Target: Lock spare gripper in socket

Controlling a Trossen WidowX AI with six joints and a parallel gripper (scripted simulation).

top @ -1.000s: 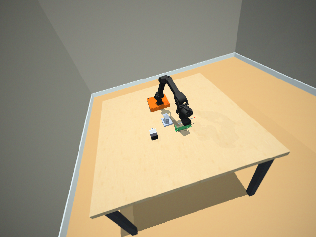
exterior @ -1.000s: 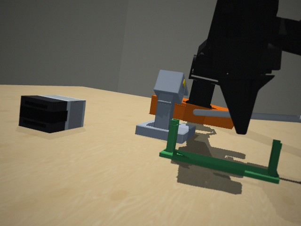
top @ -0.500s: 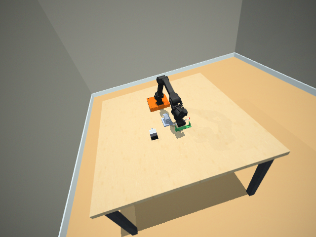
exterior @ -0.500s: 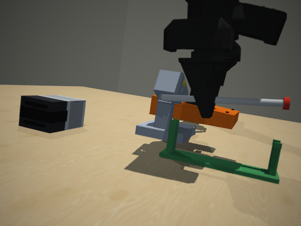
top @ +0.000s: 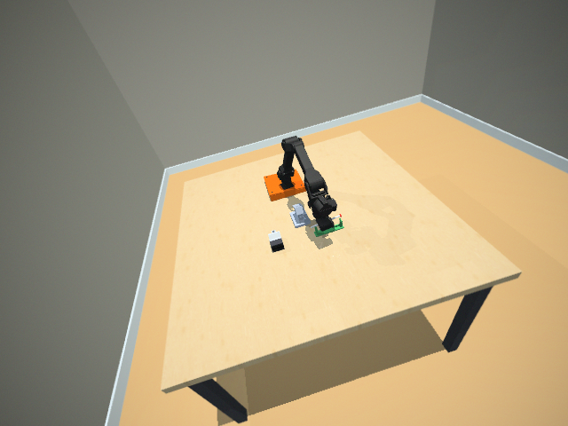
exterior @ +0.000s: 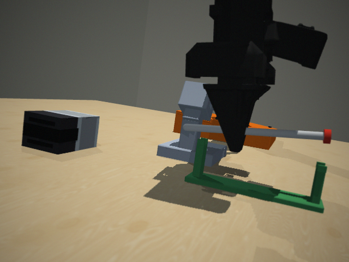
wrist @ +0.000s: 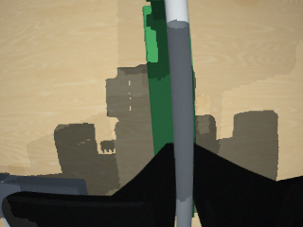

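Right now my gripper tip is 20 mm to the right of the green rack and 20 mm above it. Also, from my gripper tip: grey mount (130 mm behind, 60 mm to the right, 10 mm above); spare gripper (220 mm to the right, 60 mm behind, 20 mm below).
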